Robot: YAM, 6 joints.
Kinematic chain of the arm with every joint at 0, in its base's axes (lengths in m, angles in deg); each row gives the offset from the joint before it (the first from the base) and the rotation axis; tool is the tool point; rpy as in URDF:
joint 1: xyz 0 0 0.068 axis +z
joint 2: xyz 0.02 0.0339 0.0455 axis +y
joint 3: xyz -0.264 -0.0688 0 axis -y
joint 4: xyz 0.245 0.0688 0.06 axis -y
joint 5: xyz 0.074 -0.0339 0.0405 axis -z
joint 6: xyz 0.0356 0 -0.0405 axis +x
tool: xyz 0 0 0 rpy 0 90 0
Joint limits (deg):
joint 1: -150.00..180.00
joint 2: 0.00..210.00
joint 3: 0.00..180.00
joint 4: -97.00..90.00
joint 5: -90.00..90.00
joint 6: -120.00..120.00
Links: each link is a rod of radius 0.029 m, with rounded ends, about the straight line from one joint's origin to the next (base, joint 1, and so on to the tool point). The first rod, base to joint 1, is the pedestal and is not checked.
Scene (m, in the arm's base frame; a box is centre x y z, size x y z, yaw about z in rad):
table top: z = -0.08
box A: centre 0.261 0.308 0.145 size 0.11 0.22 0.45 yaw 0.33
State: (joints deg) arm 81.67 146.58 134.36 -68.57 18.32 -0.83
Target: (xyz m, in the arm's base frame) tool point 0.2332 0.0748 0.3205
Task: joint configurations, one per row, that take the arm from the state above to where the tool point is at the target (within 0.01 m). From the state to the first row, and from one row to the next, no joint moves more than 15 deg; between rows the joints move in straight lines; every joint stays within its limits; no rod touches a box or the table.
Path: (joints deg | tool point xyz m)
1: 79.30 132.75 133.57 -63.75 19.28 1.34 | 0.1030 0.4815 0.2750
2: 76.93 118.92 132.79 -58.92 20.25 3.51 | 0.1131 0.4327 0.3856
3: 74.56 105.09 132.00 -54.10 21.21 5.68 | 0.1124 0.3584 0.4838
4: 72.19 91.27 131.21 -49.27 22.18 7.84 | 0.0987 0.2632 0.5634
5: 69.82 77.44 130.42 -44.45 23.14 10.01 | 0.0710 0.1526 0.6188
6: 67.45 63.61 129.64 -39.62 24.10 12.18 | 0.0298 0.0339 0.6456
7: 65.07 49.78 128.85 -34.80 25.07 14.35 | -0.0229 -0.0851 0.6412
8: 62.70 35.95 128.06 -29.97 26.03 16.52 | -0.0839 -0.1966 0.6048
9: 60.33 22.12 127.27 -25.15 27.00 18.69 | -0.1484 -0.2931 0.5378
10: 52.48 35.48 119.05 -39.52 26.24 14.78 | -0.0795 -0.1294 0.5906
11: 44.63 48.84 110.83 -53.89 25.48 10.88 | 0.0203 -0.0015 0.5717
12: 36.77 62.19 102.61 -68.26 24.72 6.98 | 0.1198 0.0710 0.5019
13: 28.92 75.55 94.39 -82.63 23.96 3.07 | 0.1940 0.0907 0.4095
14: 21.07 88.91 86.17 -97.00 23.20 -0.83 | 0.2332 0.0748 0.3205

